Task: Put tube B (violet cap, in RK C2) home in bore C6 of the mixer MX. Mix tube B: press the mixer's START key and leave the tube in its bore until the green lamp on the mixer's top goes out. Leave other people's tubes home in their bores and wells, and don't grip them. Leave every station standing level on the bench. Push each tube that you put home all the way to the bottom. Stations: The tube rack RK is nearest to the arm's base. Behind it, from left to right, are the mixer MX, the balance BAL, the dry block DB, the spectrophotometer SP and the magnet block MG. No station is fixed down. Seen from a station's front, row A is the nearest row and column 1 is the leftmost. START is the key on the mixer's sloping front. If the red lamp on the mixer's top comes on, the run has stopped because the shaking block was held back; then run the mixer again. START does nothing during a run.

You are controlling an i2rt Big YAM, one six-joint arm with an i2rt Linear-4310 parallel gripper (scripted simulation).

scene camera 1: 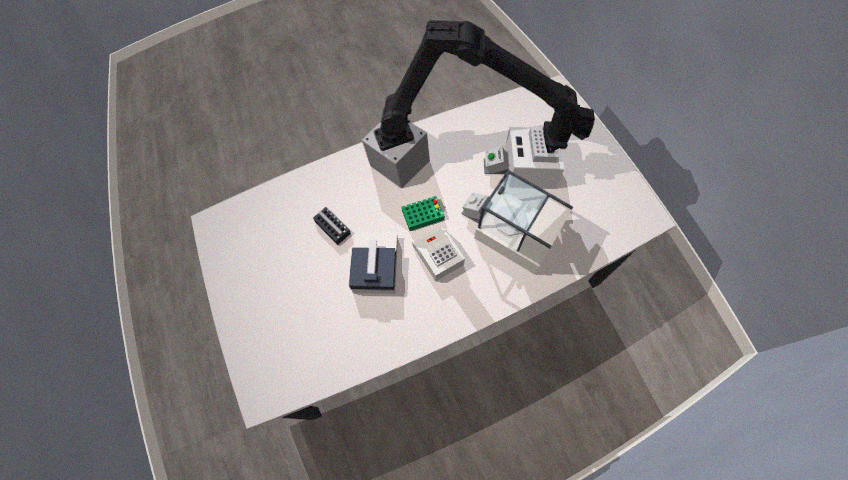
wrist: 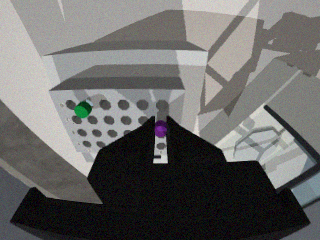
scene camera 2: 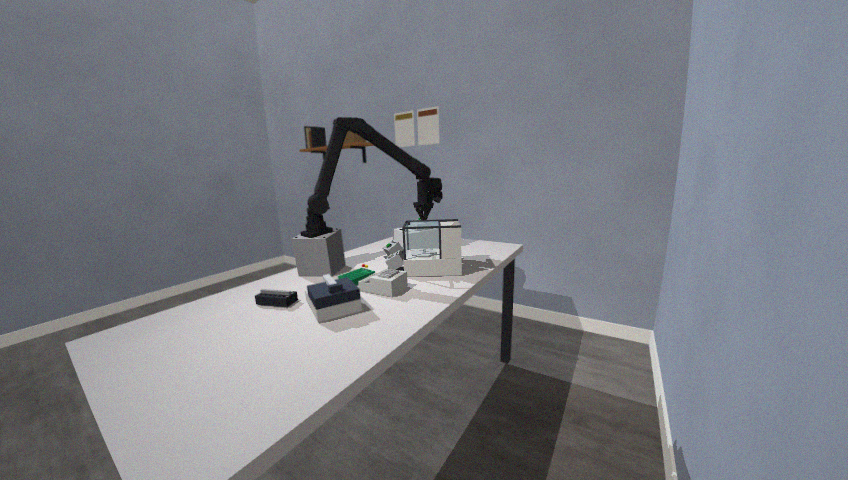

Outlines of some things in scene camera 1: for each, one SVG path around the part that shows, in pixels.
A green tube rack RK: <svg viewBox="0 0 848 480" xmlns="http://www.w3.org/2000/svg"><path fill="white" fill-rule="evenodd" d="M436 196L401 207L409 231L445 219ZM433 200L437 200L437 204L439 205L438 211L435 211L435 206L433 206Z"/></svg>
A dry block DB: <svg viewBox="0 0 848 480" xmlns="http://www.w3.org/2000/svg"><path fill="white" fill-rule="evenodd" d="M441 226L412 241L412 246L435 281L462 267L465 262L464 256Z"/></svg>
